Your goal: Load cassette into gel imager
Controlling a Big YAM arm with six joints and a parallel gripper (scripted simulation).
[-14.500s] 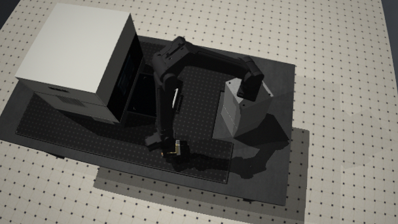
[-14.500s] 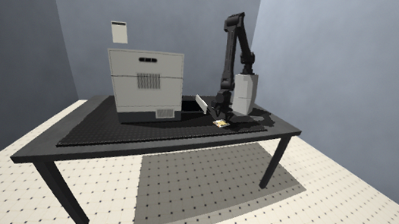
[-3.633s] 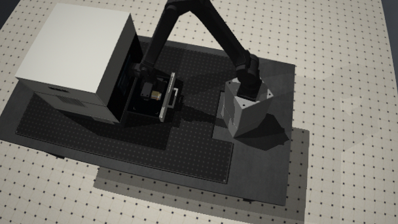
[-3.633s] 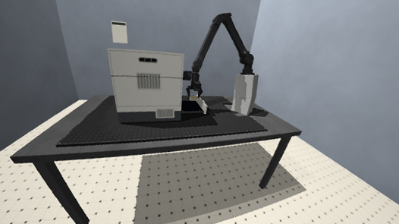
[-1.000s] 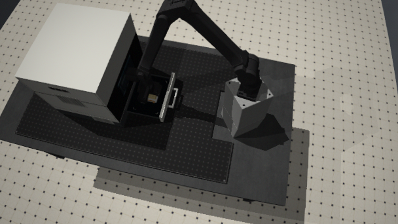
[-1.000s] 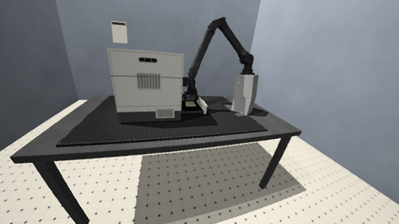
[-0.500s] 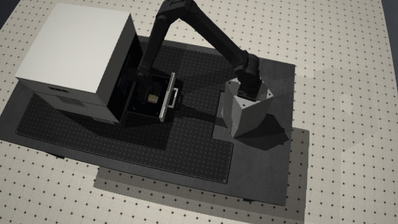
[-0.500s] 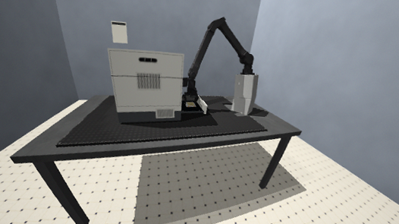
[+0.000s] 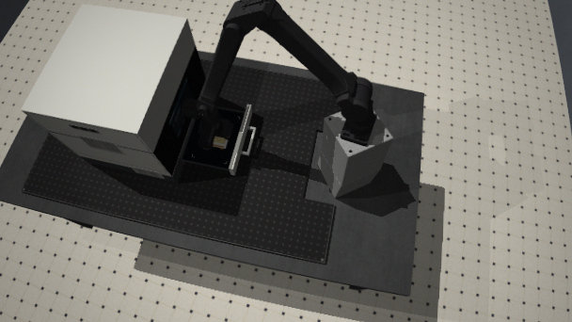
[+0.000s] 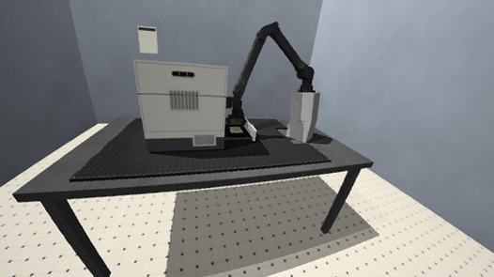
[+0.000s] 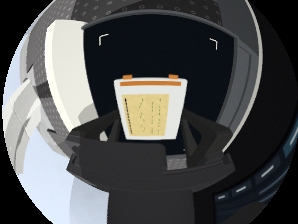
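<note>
Right now my hand is 20 mm short of the imager drawer and 10 mm above it. From my hand the other things lie so: finished cassette: 10 mm to the left, 10 mm below.
</note>
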